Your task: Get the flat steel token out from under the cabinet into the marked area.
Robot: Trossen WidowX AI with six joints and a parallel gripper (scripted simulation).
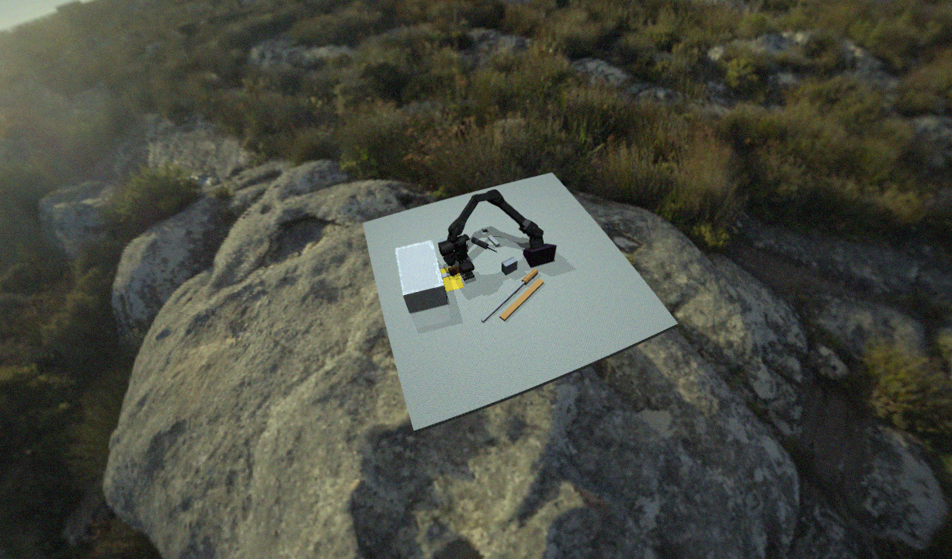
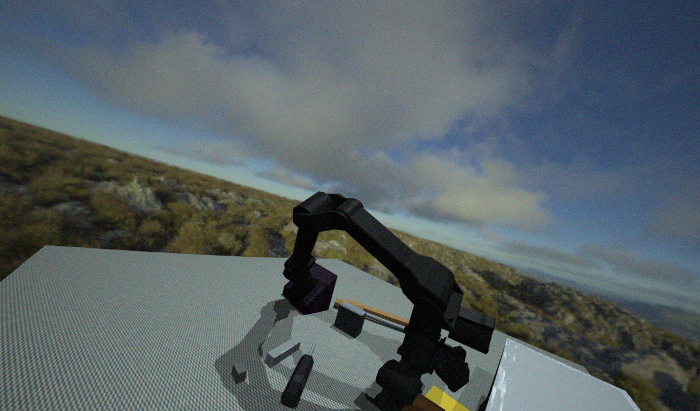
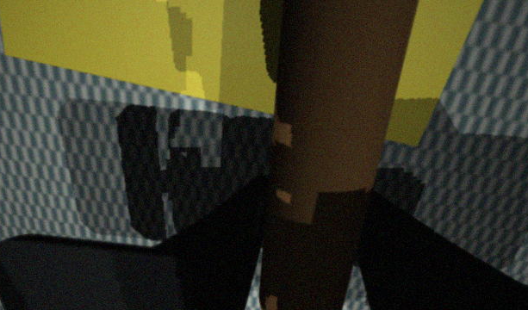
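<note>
My gripper tip is now 23 cm past the grey bar and 11 cm to the left of it. From my gripper tip the other things lie so: grey block: 21 cm behind, 11 cm to the left, 3 cm above; small grey cube: 22 cm behind, 21 cm to the right; wooden stick: 19 cm behind, 30 cm to the left.
</note>
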